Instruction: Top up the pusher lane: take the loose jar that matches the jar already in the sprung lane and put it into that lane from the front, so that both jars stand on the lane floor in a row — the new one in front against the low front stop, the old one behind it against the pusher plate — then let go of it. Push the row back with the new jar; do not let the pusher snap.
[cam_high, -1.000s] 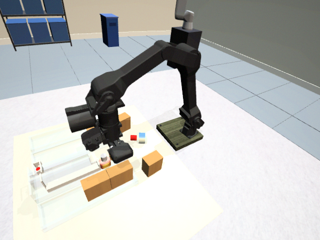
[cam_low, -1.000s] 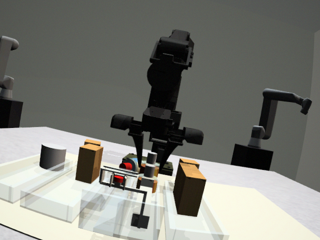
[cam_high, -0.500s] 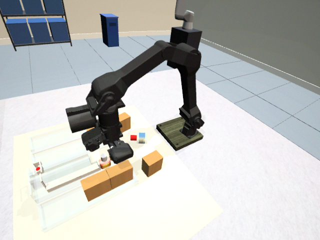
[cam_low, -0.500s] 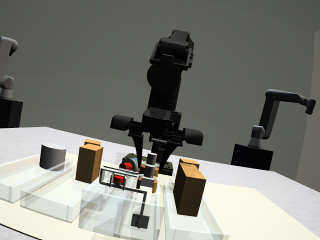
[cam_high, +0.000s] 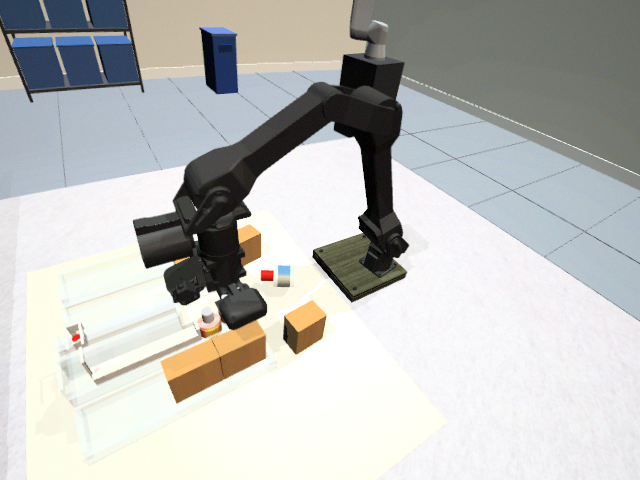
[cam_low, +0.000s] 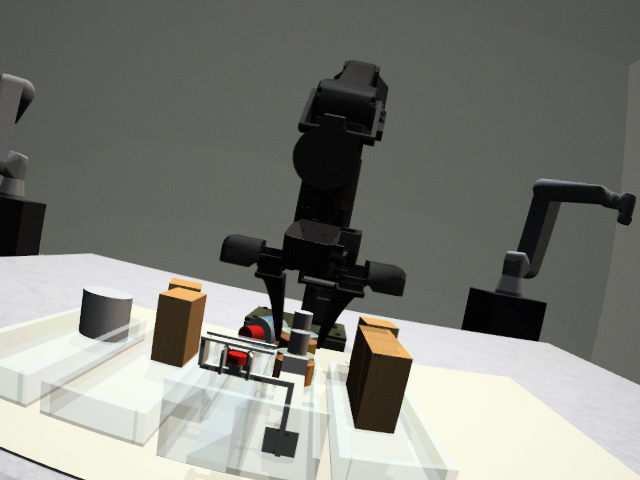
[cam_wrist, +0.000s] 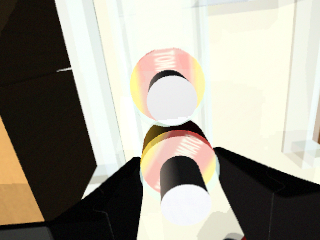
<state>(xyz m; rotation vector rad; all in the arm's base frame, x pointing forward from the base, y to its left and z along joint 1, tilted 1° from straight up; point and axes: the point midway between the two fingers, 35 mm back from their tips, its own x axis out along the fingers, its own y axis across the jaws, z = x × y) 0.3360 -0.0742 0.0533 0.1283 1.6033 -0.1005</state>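
Now: gripper tip 140 mm short of the clear sprung lane, 40 mm to the left of it and 20 mm above it. From my gripper tip the other things lie so: grey cylinder: 20 mm behind, 220 mm to the right, 20 mm below; red mark: 220 mm ahead, 70 mm to the right, 30 mm above.
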